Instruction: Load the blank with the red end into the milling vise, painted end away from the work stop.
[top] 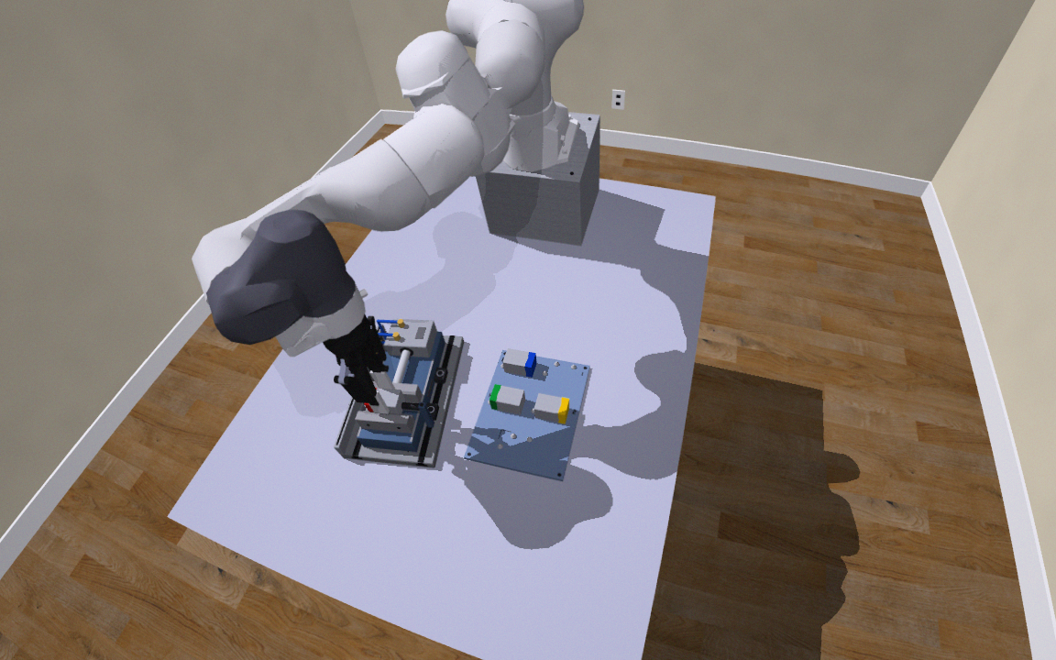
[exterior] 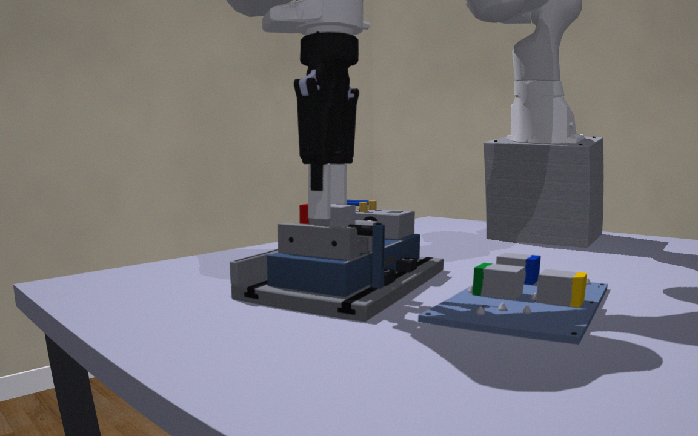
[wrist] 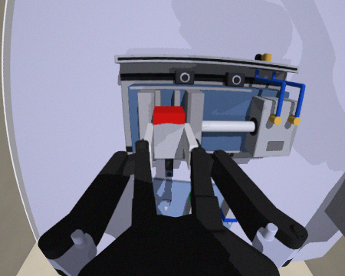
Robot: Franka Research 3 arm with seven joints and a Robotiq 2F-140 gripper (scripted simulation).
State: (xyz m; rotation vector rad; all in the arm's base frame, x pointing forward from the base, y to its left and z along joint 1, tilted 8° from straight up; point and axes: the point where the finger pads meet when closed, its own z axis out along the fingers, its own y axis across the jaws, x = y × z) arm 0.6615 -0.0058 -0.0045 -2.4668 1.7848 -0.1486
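My hand is 40 mm above the red-ended blank. Round my hand: hosed end block (160 mm behind, 50 mm to the right, 60 mm below); fixed jaw (30 mm ahead, 10 mm to the left, 60 mm below); blue work stop rod (20 mm behind, 60 mm to the left, 80 mm below).
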